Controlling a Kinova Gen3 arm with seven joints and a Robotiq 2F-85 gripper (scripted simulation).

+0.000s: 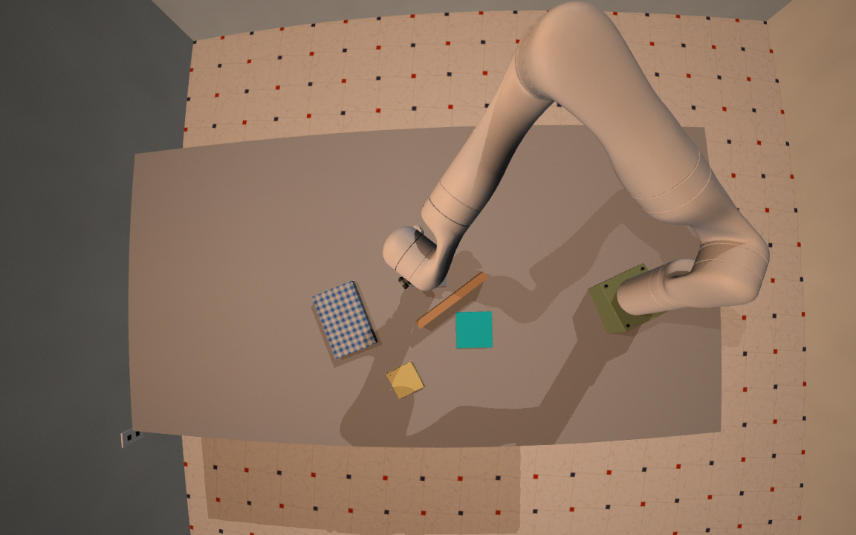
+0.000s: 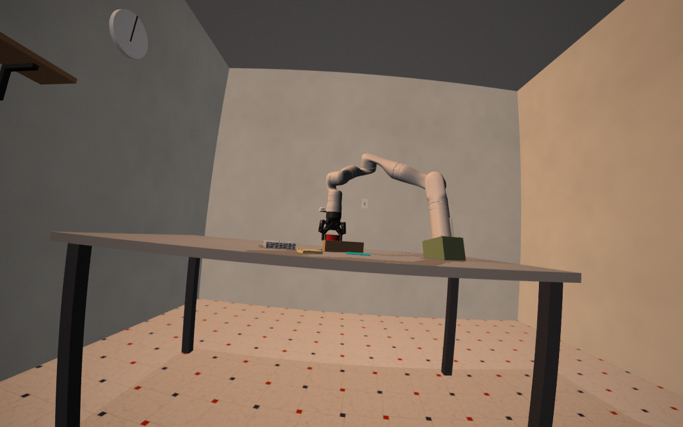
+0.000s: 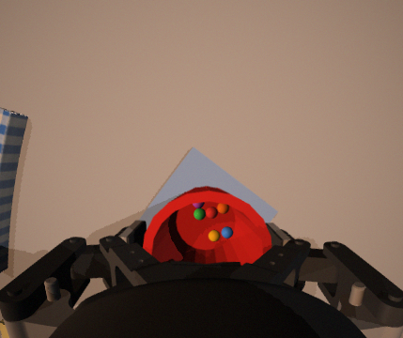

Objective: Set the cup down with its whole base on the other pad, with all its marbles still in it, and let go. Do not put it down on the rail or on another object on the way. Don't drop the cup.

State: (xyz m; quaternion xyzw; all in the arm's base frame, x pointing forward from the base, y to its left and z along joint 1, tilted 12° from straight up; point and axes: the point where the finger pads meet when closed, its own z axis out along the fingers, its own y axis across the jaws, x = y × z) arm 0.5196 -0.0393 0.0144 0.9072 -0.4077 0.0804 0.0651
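Right now my hand is 20 mm above the red cup. The rest, counted from my hand: blue-checked box (210 mm ahead, 150 mm to the left, 30 mm below); orange rail (70 mm behind, 80 mm to the left, 30 mm below).
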